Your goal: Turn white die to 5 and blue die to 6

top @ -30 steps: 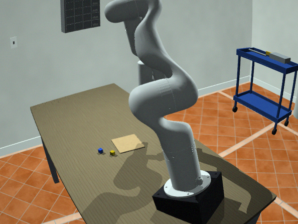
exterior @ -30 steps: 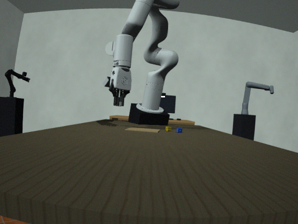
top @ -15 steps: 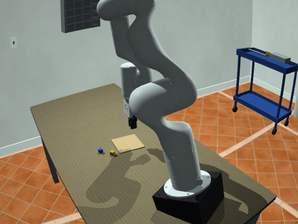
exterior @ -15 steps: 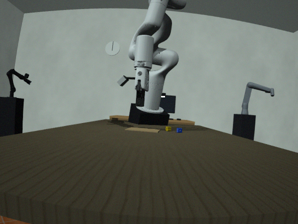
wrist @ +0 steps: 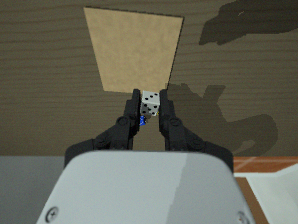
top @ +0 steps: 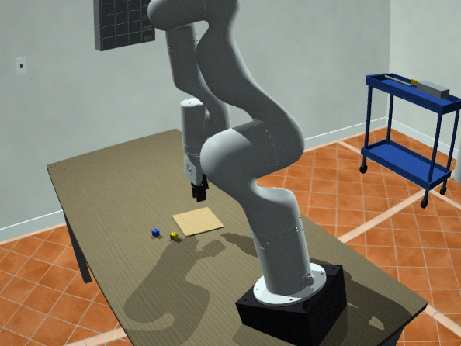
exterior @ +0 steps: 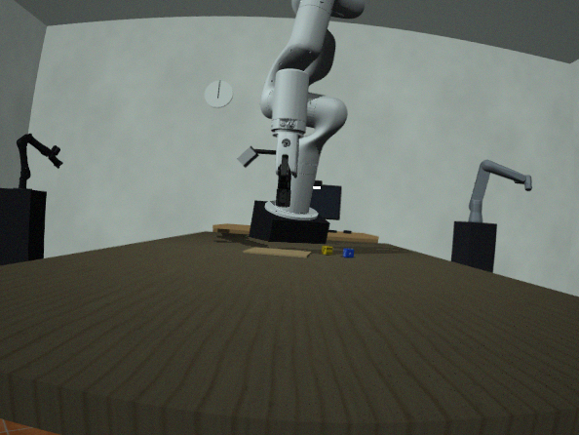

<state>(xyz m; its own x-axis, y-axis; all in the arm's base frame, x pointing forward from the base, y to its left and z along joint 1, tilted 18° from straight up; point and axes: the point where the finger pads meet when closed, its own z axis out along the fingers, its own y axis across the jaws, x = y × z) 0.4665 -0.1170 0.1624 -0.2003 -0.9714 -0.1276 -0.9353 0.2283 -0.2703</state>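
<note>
The tan mat lies 3 cm ahead of my hand, 1 cm to the right of it and 13 cm below it. The rest, counted from my hand: white die 1 cm below; then yellow die 12 cm to the left, 12 cm below; then blue die 6 cm ahead, 15 cm to the left, 12 cm below.
</note>
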